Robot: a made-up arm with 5 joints.
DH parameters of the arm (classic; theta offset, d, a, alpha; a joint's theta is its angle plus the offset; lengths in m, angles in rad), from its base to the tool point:
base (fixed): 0 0.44 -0.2 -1.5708
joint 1: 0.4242 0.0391 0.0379 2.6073
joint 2: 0 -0.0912 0.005 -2.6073
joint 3: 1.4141 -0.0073 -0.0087 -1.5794
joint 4: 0 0.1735 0.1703 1.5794
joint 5: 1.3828 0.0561 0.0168 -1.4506
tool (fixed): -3.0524 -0.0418 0 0
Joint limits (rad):
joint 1: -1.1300..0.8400
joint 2: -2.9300..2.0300
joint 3: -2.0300..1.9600
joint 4: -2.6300..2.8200
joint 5: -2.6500..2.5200
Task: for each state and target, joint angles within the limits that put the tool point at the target. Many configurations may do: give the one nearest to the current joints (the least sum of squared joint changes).
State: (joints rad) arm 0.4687 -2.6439 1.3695 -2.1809 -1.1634
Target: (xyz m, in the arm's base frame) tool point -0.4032 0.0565 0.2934
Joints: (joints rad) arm 0.2043 -2.9300 1.7931 -2.0837 -1.5396
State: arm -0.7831 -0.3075 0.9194 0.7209 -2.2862
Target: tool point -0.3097 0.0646 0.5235
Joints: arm -0.4553 -0.5706 1.2390 0.9001 -2.0675
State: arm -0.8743 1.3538 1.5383 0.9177 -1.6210
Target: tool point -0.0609 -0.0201 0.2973
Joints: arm -1.1300 1.4378 1.1567 0.4529 -1.8166
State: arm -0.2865 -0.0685 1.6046 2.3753 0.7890
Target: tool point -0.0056 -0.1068 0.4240
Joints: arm 0.2755 -0.4049 1.8114 2.1814 0.6978
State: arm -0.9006 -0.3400 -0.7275 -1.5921 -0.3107
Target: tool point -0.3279 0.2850 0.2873
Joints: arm -0.8084 -0.0049 -0.7504 -1.9897 -0.2375
